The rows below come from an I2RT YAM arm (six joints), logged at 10 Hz.
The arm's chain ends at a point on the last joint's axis. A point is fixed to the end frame.
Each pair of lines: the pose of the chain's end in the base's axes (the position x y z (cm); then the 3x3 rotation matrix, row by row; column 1 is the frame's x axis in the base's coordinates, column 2 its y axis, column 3 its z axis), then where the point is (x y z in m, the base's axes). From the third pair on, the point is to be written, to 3 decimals.
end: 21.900 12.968 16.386; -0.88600 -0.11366 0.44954; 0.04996 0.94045 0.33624; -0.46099 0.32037 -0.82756
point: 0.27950 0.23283 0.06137
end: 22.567 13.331 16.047; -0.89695 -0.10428 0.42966; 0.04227 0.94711 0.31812; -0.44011 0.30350 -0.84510
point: 0.28380 0.23420 0.05441
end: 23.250 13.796 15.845; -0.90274 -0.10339 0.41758; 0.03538 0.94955 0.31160; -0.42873 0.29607 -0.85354
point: 0.289 0.238 0.051
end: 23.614 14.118 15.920; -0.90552 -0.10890 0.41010; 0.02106 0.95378 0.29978; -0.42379 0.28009 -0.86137
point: 0.291 0.240 0.049
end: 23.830 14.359 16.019; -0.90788 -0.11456 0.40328; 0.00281 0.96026 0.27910; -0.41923 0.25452 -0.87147
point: 0.292 0.240 0.047
